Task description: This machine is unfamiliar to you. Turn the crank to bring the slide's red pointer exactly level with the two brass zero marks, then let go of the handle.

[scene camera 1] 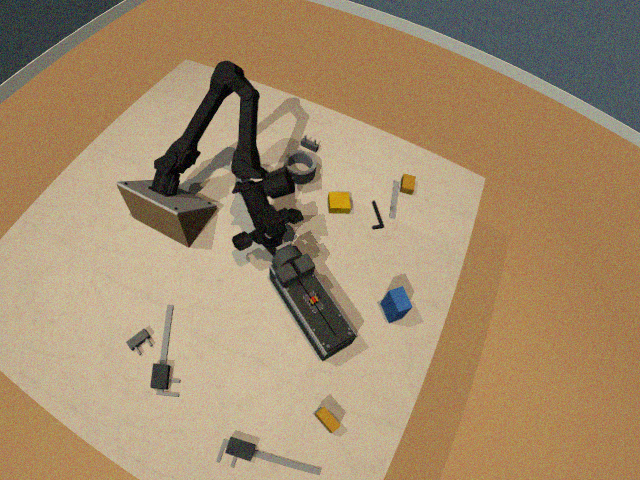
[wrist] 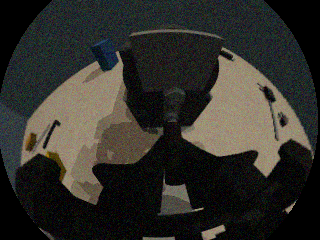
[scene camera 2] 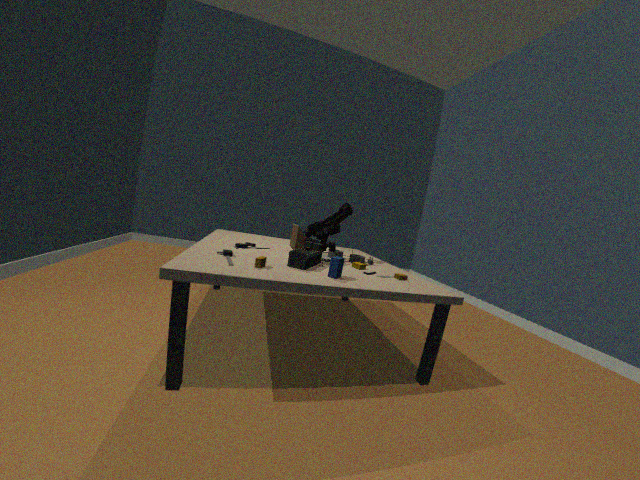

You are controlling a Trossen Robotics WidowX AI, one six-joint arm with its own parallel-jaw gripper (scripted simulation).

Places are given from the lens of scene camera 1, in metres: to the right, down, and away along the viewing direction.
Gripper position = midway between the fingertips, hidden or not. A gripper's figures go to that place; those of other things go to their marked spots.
my gripper (scene camera 1: 279,257): -0.11, 0.05, 1.02
blue cube (scene camera 1: 396,304): 0.19, 0.16, 0.93
